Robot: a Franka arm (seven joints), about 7 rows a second.
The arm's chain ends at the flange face. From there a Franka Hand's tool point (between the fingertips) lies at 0.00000 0.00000 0.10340 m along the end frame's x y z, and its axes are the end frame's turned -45 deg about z.
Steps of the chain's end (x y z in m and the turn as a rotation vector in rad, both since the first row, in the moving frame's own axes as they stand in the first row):
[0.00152 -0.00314 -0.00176 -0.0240 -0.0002 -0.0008]
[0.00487 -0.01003 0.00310 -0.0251 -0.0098 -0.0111]
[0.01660 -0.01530 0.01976 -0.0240 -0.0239 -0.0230]
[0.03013 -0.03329 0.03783 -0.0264 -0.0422 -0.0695]
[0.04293 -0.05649 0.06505 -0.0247 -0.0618 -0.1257]
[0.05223 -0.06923 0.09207 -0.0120 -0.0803 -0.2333]
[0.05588 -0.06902 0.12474 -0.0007 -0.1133 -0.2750]
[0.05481 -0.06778 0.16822 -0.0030 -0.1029 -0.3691]
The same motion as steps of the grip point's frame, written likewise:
[0.00153 0.00060 -0.00179 -0.0168 -0.0171 -0.0008]
[0.00799 -0.00252 0.00306 -0.0108 -0.0247 -0.0111]
[0.01906 0.00097 0.01970 -0.0001 -0.0339 -0.0230]
[0.03980 -0.00321 0.03770 0.0112 -0.0485 -0.0695]
[0.06383 -0.01189 0.06482 0.0262 -0.0612 -0.1257]
[0.07863 -0.01618 0.09173 0.0483 -0.0653 -0.2333]
[0.07898 -0.01627 0.12408 0.0796 -0.0806 -0.2750]
[0.07780 -0.01489 0.16768 0.0706 -0.0749 -0.3691]

